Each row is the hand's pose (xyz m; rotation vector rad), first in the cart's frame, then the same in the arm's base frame.
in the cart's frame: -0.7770 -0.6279 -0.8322 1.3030 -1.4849 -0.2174
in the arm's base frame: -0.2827 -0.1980 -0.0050 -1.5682 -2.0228 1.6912
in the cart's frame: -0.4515 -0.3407 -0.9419 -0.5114 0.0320 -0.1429
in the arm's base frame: -0.0621 -0.0960 0.3711 1.9465 1.5515 1.5770
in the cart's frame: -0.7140 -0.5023 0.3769 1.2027 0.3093 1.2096
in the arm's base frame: 0.3309 0.5291 -0.7643 -1.4718 -0.4306 0.0591
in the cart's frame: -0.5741 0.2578 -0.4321 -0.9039 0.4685 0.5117
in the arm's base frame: 0.6917 -0.0541 0.1197 -2.1773 -0.4498 -2.1996
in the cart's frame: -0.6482 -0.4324 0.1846 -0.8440 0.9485 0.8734
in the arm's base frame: 0.3162 0.4459 -0.5667 -1.7149 0.1136 -2.1134
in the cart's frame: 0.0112 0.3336 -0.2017 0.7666 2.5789 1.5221
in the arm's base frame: 0.8632 0.5043 0.3650 0.0654 0.6781 -0.8407
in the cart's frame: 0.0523 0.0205 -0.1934 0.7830 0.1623 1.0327
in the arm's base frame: 0.5819 0.6274 0.2907 -1.8320 -0.6166 -0.2092
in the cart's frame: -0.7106 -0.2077 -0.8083 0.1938 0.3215 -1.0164
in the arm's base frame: 0.1108 -0.2503 0.1498 -0.7563 -2.6261 -1.2900
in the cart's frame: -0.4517 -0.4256 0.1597 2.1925 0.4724 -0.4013
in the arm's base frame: 0.3146 0.5782 -0.4191 -0.0887 -1.4909 0.4676
